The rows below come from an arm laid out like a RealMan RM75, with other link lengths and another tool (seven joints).
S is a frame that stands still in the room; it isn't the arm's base.
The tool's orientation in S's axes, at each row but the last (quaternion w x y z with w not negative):
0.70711 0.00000 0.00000 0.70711
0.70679 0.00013 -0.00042 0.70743
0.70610 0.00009 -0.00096 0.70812
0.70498 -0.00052 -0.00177 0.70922
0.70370 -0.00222 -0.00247 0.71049
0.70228 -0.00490 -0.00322 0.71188
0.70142 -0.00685 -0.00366 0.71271
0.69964 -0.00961 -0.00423 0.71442
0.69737 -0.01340 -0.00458 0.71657
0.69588 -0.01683 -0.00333 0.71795
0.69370 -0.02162 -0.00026 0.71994
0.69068 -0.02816 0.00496 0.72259
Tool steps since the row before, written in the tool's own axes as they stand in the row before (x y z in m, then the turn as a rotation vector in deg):
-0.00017 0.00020 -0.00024 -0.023 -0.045 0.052
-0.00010 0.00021 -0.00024 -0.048 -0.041 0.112
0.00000 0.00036 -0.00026 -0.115 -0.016 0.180
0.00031 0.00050 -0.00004 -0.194 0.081 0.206
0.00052 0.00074 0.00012 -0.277 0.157 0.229
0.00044 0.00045 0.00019 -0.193 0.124 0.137
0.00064 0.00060 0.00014 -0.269 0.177 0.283
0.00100 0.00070 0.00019 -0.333 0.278 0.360
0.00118 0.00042 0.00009 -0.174 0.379 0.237
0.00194 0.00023 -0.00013 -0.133 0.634 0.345
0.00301 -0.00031 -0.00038 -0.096 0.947 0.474
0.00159 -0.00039 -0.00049 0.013 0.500 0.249
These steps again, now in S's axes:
-0.00020 -0.00017 -0.00024 0.045 -0.023 0.052
-0.00021 -0.00010 -0.00024 0.041 -0.048 0.112
-0.00036 0.00000 -0.00026 0.016 -0.115 0.180
-0.00050 0.00031 -0.00004 -0.081 -0.195 0.205
-0.00075 0.00051 0.00012 -0.156 -0.279 0.228
-0.00046 0.00043 0.00018 -0.123 -0.194 0.136
-0.00061 0.00063 0.00013 -0.177 -0.271 0.282
-0.00072 0.00099 0.00017 -0.278 -0.336 0.357
-0.00045 0.00117 0.00006 -0.380 -0.181 0.230
-0.00029 0.00193 -0.00017 -0.639 -0.146 0.330
0.00021 0.00301 -0.00046 -0.957 -0.117 0.448
0.00034 0.00158 -0.00055 -0.508 0.002 0.232

